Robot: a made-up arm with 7 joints.
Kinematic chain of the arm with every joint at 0, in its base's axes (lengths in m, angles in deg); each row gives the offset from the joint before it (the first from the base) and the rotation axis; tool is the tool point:
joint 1: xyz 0 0 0.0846 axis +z
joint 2: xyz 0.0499 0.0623 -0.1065 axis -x
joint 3: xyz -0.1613 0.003 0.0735 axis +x
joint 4: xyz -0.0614 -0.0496 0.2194 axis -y
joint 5: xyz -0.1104 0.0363 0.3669 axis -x
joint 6: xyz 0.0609 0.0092 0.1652 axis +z
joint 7: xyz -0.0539 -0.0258 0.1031 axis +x
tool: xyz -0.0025 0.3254 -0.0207
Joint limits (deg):
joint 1: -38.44..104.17
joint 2: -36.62..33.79
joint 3: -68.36..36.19
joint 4: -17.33..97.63
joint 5: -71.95..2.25
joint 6: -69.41..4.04
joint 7: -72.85..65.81
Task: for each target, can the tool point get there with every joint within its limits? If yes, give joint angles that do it. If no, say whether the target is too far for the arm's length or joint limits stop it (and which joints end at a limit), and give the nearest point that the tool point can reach.
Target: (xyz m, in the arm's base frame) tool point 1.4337 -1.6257 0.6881
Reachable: no: too far | nearest point 0.7662 -0.8688 0.3898 | short by 1.052 m
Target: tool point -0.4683 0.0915 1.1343
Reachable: yes | joints 42.06 20.45 -1.23 5.08 -34.61 -20.96 51.73
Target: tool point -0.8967 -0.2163 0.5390
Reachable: yes | joints 37.05 1.56 -34.46 67.90 -52.31 -34.18 2.53
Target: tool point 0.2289 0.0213 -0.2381
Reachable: no: joint limits stop it (at a limit: joint 1, joint 2, joint 3, joint 4, joint 5, joint 6) | nearest point 0.4099 0.4649 -0.1873 | short by 0.482 m
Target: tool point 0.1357 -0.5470 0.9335
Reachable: yes | joints 83.84 -10.94 -4.76 25.31 -65.81 -14.40 7.27
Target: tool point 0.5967 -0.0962 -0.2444
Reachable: no: joint limits stop it (at a limit: joint 2, joint 3, joint 4, joint 5, joint 6) | nearest point 0.8625 -0.1390 -0.1180 | short by 0.297 m
